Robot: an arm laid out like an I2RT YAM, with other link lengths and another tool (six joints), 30 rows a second.
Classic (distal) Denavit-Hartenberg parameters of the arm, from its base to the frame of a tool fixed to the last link. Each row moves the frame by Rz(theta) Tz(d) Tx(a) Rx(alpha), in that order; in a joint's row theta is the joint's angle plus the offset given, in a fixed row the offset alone. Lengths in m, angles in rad.
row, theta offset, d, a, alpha
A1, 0, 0.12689, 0.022, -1.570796
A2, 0, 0, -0.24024, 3.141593
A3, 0.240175, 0, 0.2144, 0
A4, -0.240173, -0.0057, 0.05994, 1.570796
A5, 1.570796, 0.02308, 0, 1.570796
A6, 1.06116, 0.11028, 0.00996, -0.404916
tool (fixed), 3.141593, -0.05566, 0, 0
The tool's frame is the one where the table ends.
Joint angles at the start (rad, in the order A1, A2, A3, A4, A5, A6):
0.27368, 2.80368, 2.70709, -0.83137, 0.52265, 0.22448
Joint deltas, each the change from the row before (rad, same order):
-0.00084, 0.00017, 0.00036, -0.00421, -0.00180, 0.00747
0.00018, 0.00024, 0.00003, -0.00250, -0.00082, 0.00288
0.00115, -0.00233, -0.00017, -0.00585, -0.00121, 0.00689
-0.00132, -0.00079, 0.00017, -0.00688, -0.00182, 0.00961
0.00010, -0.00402, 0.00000, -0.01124, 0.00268, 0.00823
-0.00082, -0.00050, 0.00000, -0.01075, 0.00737, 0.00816
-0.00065, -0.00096, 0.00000, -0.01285, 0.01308, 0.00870
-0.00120, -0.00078, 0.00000, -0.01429, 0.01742, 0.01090
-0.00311, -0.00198, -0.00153, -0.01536, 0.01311, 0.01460
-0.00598, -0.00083, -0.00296, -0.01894, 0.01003, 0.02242
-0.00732, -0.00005, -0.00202, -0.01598, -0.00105, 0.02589
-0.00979, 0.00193, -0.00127, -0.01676, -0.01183, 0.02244
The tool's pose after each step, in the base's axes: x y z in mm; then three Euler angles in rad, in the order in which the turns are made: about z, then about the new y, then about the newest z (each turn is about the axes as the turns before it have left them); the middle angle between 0 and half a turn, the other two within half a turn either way. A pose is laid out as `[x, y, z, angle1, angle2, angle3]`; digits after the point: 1 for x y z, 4 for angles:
[492.2, 91.6, 141.6, 0.0213, 2.5978, 2.6830]
[491.9, 91.7, 141.3, 0.0229, 2.5996, 2.6864]
[491.1, 92.2, 142.0, 0.0271, 2.6010, 2.6948]
[490.5, 91.4, 141.9, 0.0300, 2.6037, 2.7063]
[489.2, 91.0, 143.4, 0.0247, 2.6072, 2.7086]
[488.0, 90.0, 143.4, 0.0080, 2.6127, 2.7018]
[486.4, 88.7, 143.9, -0.0206, 2.6181, 2.6852]
[484.7, 87.0, 144.4, -0.0588, 2.6227, 2.6626]
[482.9, 84.5, 144.8, -0.0907, 2.6279, 2.6496]
[480.8, 80.6, 144.1, -0.1212, 2.6367, 2.6458]
[479.3, 76.7, 142.8, -0.1288, 2.6447, 2.6661]
[478.1, 72.1, 140.4, -0.1201, 2.6591, 2.6989]

